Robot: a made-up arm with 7 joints.
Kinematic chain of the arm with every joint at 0, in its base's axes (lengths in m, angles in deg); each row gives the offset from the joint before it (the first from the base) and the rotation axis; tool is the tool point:
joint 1: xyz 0 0 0.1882 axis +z
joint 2: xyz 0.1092 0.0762 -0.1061 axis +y
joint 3: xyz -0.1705 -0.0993 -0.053 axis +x
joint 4: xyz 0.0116 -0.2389 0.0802 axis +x
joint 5: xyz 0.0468 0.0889 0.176 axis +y
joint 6: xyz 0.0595 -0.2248 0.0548 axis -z
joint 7: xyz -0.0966 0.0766 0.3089 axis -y
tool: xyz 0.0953 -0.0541 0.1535
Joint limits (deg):
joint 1: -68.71..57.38
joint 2: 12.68..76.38
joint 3: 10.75..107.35
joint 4: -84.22..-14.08
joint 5: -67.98..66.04
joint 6: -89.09..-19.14
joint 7: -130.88..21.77
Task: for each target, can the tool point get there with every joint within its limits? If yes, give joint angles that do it. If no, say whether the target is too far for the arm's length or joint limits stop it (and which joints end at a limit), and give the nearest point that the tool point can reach.
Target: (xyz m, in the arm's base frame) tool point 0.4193 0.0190 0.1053
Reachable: yes | joints 42.10 51.96 55.05 -57.86 35.13 -68.33 -78.80
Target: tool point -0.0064 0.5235 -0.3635
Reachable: no: joint limits stop it (at a limit: joint 1, joint 2, joint 3, joint 4, joint 6, joint 7) | nearest point 0.1043 0.4436 -0.1843 | short by 0.225 m
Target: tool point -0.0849 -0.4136 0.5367
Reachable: yes | joints -48.09 36.98 30.07 -27.98 -16.60 -73.31 -54.28
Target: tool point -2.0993 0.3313 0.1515
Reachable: no: too far | nearest point -0.8683 0.1074 0.1129 | short by 1.252 m
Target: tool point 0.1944 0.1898 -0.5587
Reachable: no: joint limits stop it (at a limit: joint 1, joint 3, joint 4, joint 5, joint 6) | nearest point 0.3221 0.0635 -0.4039 | short by 0.237 m
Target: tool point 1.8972 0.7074 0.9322
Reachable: no: too far | nearest point 0.8000 0.2983 0.4626 | short by 1.262 m
